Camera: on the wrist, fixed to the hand. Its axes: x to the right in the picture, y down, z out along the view.
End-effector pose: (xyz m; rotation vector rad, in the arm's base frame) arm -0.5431 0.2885 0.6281 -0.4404 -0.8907 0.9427
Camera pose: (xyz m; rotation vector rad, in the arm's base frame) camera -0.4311 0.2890 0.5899 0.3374 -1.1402 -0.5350
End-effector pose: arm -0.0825 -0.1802 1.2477 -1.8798 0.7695 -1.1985
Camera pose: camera -0.1789 -0.2072 1.3107 2.3762 0.9902 1.5211
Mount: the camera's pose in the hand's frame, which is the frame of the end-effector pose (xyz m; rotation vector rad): 0.0145 -0.0308 -0.1133 -0.1119 -0.2271 -1.5886
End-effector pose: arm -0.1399 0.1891 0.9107 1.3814 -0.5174 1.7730
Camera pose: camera -0.1848 0.2951 0.8836 1.2427 0.3680 0.2864
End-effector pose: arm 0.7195 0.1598 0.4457 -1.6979 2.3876 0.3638
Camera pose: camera 0.7425 0.1024 0.5466 -2.6808 0.3772 0.3244
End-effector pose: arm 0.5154 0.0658 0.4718 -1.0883 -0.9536 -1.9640
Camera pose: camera 0.4408 -0.0176 0.4334 0.3189 1.4187 1.9222
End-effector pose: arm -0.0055 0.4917 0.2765 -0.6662 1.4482 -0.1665
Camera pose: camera -0.1020 0.4235 0.2822 -1.7349 0.4165 -1.1800
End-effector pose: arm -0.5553 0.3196 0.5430 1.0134 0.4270 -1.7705
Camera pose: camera -0.5351 0.4016 0.4602 -0.1900 -1.1801 2.6147
